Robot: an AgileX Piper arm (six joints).
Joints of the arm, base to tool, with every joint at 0 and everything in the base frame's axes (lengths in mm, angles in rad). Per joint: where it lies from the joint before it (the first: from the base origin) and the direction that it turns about. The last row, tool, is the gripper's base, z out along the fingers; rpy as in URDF.
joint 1: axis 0 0 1 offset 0 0 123
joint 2: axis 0 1 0 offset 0 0 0
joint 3: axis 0 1 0 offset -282.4 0 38.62
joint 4: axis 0.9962 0 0.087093 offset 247.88 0 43.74
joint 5: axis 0 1 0 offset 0 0 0
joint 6: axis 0.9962 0 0.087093 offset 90.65 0 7.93
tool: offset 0 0 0 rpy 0 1.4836 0
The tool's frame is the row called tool.
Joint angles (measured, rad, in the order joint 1, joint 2, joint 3, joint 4, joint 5, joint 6), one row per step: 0.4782, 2.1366, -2.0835, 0.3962, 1.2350, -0.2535; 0.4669, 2.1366, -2.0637, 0.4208, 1.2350, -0.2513; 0.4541, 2.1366, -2.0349, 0.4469, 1.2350, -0.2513; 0.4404, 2.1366, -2.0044, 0.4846, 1.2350, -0.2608; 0.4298, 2.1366, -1.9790, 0.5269, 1.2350, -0.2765; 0.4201, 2.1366, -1.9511, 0.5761, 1.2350, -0.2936; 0.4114, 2.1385, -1.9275, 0.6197, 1.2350, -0.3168; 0.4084, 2.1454, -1.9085, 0.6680, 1.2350, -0.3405; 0.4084, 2.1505, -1.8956, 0.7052, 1.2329, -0.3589; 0.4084, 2.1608, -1.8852, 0.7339, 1.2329, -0.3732; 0.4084, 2.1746, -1.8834, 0.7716, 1.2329, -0.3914
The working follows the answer.
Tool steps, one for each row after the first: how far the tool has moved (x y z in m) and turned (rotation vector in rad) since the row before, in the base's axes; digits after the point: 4 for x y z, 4 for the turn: 0.0010, -0.0032, -0.0047, 0.0132, 0.0299, -0.0126; 0.0007, -0.0040, -0.0071, 0.0106, 0.0374, -0.0128; 0.0003, -0.0037, -0.0071, 0.0199, 0.0389, -0.0067; -0.0004, -0.0021, -0.0053, 0.0266, 0.0325, 0.0002; -0.0010, -0.0014, -0.0055, 0.0326, 0.0361, 0.0003; -0.0005, -0.0012, -0.0052, 0.0292, 0.0273, 0.0053; -0.0010, 0.0017, -0.0058, 0.0341, 0.0284, 0.0092; -0.0009, 0.0022, -0.0038, 0.0278, 0.0179, 0.0070; -0.0002, 0.0019, -0.0059, 0.0186, 0.0209, 0.0057; 0.0008, 0.0029, -0.0046, 0.0292, 0.0168, 0.0061
Tool pose at each row, in the base's axes (x y z in m, rotation vector in rad; rounded; the steps above come from the unrounded poses): 0.3989, 0.2441, 0.2930, -0.9074, 2.6052, 0.6110; 0.3999, 0.2409, 0.2883, -0.8838, 2.6281, 0.6425; 0.4006, 0.2369, 0.2811, -0.8593, 2.6587, 0.6754; 0.4009, 0.2332, 0.2741, -0.8399, 2.6833, 0.7230; 0.4005, 0.2311, 0.2688, -0.8290, 2.6958, 0.7771; 0.3995, 0.2297, 0.2633, -0.8157, 2.7068, 0.8417; 0.3990, 0.2285, 0.2581, -0.8114, 2.7103, 0.8978; 0.3980, 0.2302, 0.2522, -0.8112, 2.7097, 0.9619; 0.3971, 0.2325, 0.2484, -0.8114, 2.7039, 1.0108; 0.3969, 0.2344, 0.2425, -0.8103, 2.7069, 1.0499; 0.3977, 0.2373, 0.2379, -0.8091, 2.6979, 1.0998

